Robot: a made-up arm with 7 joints.
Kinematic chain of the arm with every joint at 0, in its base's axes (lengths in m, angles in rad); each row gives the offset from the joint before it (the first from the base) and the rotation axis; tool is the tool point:
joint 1: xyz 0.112 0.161 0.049 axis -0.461 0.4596 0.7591
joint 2: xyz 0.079 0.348 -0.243 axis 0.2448 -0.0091 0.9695
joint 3: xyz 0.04 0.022 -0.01 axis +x
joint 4: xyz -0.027 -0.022 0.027 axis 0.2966 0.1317 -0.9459
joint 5: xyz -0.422 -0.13 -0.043 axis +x
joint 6: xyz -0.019 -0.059 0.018 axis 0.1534 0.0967 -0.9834
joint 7: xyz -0.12 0.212 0 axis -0.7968 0.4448 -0.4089
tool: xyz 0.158 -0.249 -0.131
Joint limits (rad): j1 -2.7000..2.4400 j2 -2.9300..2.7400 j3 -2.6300..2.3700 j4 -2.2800..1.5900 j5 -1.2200..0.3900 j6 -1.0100..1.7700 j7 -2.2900..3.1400
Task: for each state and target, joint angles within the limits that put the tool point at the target. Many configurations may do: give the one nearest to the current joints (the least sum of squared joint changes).
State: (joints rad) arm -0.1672 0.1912 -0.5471 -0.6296 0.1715 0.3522 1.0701
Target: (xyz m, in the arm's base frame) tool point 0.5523 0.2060 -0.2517
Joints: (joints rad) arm 0.4998 0.8437 -0.1780 -1.0615 0.2769 0.1787 0.6578
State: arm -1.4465 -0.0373 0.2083 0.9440 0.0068 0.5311 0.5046
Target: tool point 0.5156 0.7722 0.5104
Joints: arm -1.2642 -0.2344 0.1525 1.2109 0.0478 0.5714 0.8221
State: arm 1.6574 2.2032 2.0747 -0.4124 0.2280 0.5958 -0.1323
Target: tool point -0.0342 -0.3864 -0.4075
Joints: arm 1.5113 2.4390 1.7398 -0.3929 0.1260 0.6339 0.2096
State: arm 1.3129 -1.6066 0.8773 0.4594 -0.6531 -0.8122 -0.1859
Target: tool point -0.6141 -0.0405 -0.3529
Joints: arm 1.4129 -1.5001 0.8390 0.1416 -0.6398 -0.8054 -0.1428
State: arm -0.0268 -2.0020 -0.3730 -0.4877 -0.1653 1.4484 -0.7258
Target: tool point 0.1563 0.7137 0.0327
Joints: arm -0.4646 -2.0174 -0.4864 -0.4929 -0.1335 1.1043 -1.1172
